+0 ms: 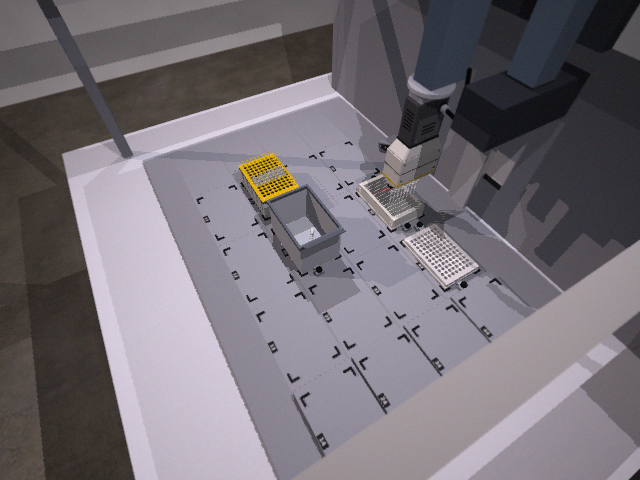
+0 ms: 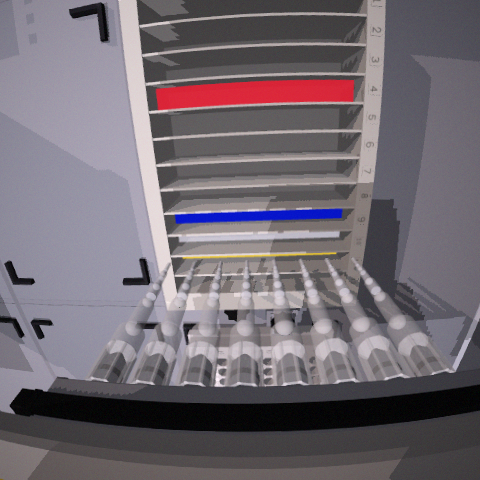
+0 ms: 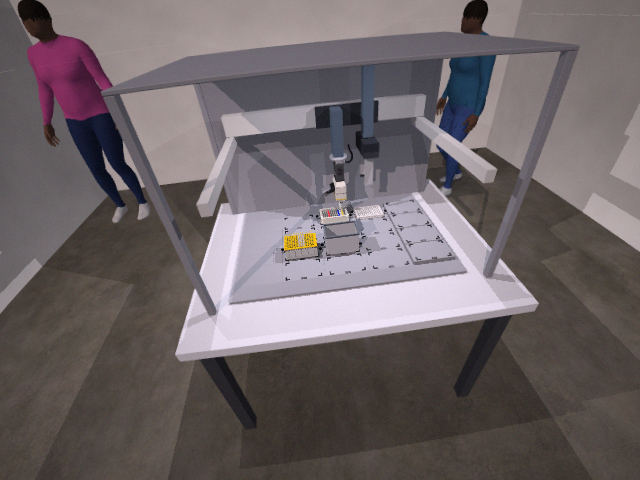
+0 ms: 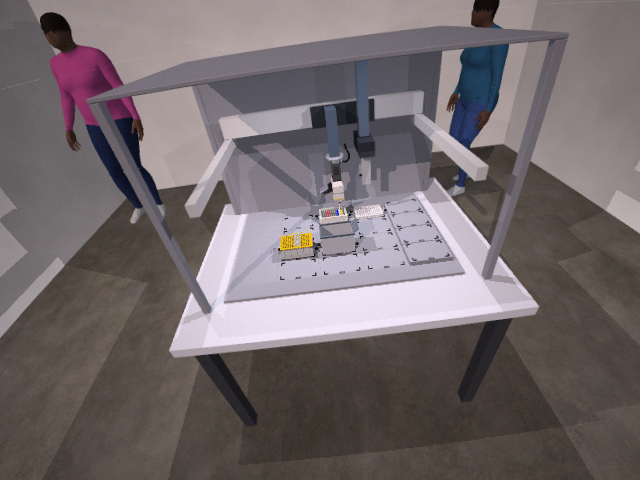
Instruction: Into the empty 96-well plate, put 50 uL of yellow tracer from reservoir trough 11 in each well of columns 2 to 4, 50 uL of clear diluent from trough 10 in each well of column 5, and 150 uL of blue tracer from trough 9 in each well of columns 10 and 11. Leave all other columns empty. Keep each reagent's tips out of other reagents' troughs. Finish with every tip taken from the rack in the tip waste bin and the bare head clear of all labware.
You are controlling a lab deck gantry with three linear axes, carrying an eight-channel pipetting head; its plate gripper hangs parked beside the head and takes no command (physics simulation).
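Note:
The eight-channel head (image 1: 412, 157) (image 3: 340, 190) (image 4: 338, 190) carries eight clear tips (image 2: 245, 300) (image 1: 404, 193) over the trough 11 end of the white reservoir (image 1: 385, 212) (image 2: 145, 175) (image 3: 334, 217) (image 4: 333, 217). No colour shows in the tips; their exact depth is unclear. Blue tracer (image 2: 257, 216), clear diluent (image 2: 260, 236) and a thin yellow strip (image 2: 260, 255) lie in neighbouring troughs. The 96-well plate (image 1: 442, 255) (image 3: 369, 211) (image 4: 368, 211) stands beside the reservoir; its well contents are unreadable. The parked plate gripper (image 1: 481, 178) hangs empty beside the head, its fingers apart.
The yellow tip rack (image 1: 268, 177) (image 3: 300, 241) (image 4: 296, 241) holds some clear tips in its middle columns. The grey waste bin (image 1: 320, 254) (image 3: 342, 243) (image 4: 338, 243) stands beside it, with used tips (image 1: 312, 234) inside. Red liquid (image 2: 255, 94) lies in trough 4.

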